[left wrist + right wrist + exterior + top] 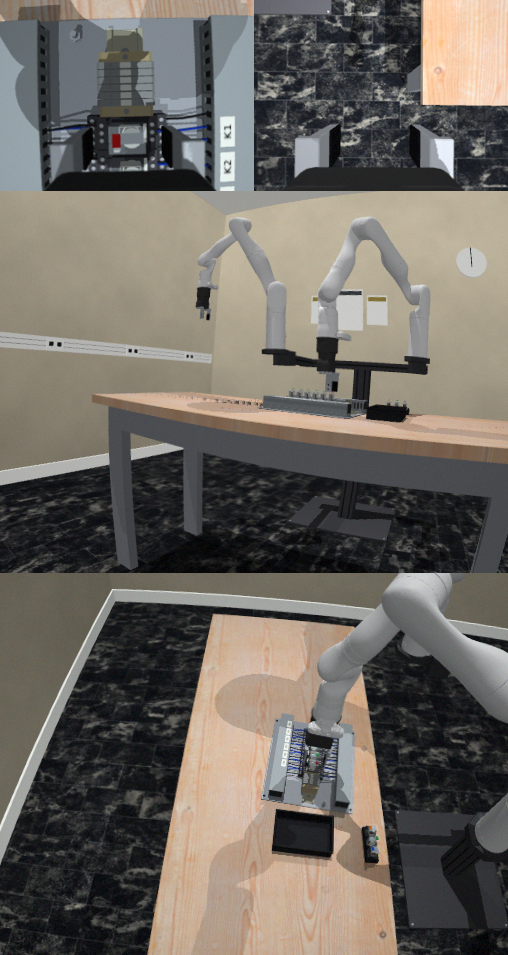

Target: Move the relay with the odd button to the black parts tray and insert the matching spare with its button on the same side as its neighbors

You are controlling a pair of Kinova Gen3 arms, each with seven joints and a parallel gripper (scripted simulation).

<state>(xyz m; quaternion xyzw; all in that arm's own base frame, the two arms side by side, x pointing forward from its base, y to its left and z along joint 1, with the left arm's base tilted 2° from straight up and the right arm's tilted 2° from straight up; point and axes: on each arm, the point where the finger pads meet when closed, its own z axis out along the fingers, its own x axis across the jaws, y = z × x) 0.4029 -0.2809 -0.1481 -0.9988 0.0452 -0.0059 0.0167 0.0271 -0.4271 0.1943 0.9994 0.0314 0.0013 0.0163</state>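
Note:
My left gripper is now 60 mm above the relay panel, 50 mm to the left of it and 10 mm past it. Round my left hand: spare rack 240 mm to the left, 140 mm behind, 80 mm below; then black parts tray 200 mm to the left, 70 mm below, 50 mm ahead.

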